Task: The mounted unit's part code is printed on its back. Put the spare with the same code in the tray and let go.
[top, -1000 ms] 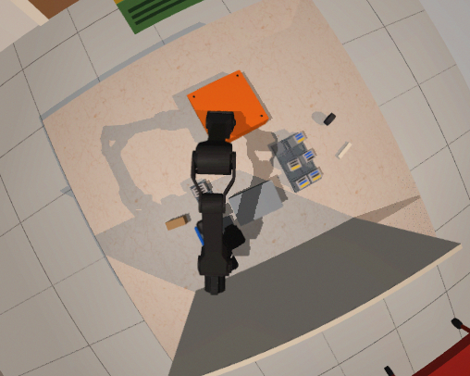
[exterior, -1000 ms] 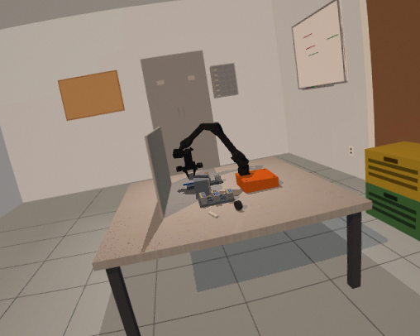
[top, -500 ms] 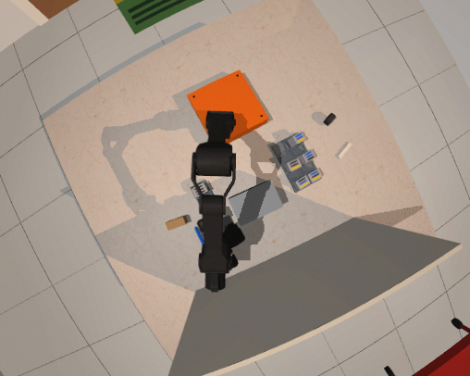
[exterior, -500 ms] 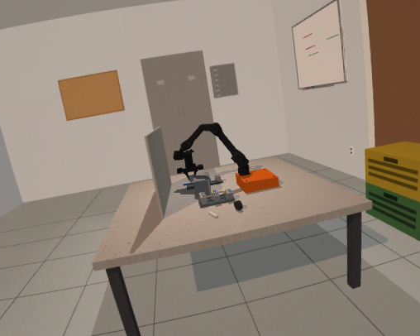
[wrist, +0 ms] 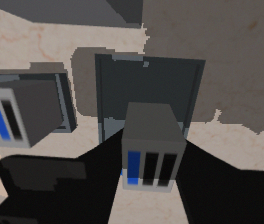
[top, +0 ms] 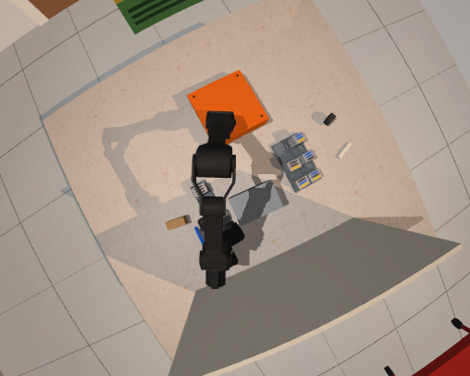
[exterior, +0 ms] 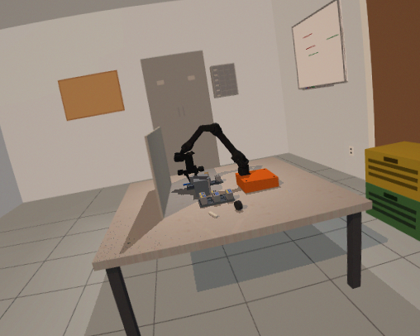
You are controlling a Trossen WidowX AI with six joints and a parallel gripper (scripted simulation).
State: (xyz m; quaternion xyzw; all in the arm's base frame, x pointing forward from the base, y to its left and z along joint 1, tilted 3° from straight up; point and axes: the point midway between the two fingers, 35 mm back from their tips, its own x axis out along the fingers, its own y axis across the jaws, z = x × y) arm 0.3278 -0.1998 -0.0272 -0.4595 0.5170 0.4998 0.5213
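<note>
The grey spare lies 3 cm above my gripper tip. Also, from my gripper tip: brown block 12 cm behind, 11 cm to the right, 1 cm below; then dark grey tray 3 cm below; then light grey box 18 cm to the left, 4 cm behind, 2 cm above.
</note>
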